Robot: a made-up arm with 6 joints.
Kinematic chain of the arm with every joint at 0, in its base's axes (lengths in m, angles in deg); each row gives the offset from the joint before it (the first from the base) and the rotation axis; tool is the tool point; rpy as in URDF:
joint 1: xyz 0 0 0.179 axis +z
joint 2: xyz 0 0 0 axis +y
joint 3: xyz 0.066 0 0.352 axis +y
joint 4: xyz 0.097 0 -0.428 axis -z
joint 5: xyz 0 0 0 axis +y
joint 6: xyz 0.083 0 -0.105 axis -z
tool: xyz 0 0 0 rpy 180 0 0
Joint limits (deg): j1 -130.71..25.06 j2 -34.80..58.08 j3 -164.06..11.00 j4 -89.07..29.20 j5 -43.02..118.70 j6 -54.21..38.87
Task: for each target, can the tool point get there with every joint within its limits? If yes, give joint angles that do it. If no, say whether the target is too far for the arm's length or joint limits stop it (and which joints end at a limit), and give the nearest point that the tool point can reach.
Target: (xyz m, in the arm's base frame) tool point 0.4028 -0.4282 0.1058
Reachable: yes | joints -47.76 19.49 -46.99 -6.69 -3.21 -12.28
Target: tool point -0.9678 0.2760 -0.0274
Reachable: no: too far | nearest point -0.3753 -0.2338 -0.0274 | short by 0.782 m
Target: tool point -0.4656 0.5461 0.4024
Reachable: no: joint limits stop it (at a limit: joint 2, joint 3, joint 5) | nearest point -0.3300 0.3870 0.8557 | short by 0.499 m
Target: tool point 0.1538 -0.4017 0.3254
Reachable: yes | joints -69.12 -27.80 -32.09 -11.25 37.23 30.46
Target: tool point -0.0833 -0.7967 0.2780
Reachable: yes | joints -99.76 37.32 -94.07 -34.32 -6.24 -43.76
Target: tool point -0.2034 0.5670 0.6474
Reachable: no: joint limits stop it (at a limit: joint 2, joint 3, joint 5) | nearest point -0.1717 0.4787 0.8557 | short by 0.228 m
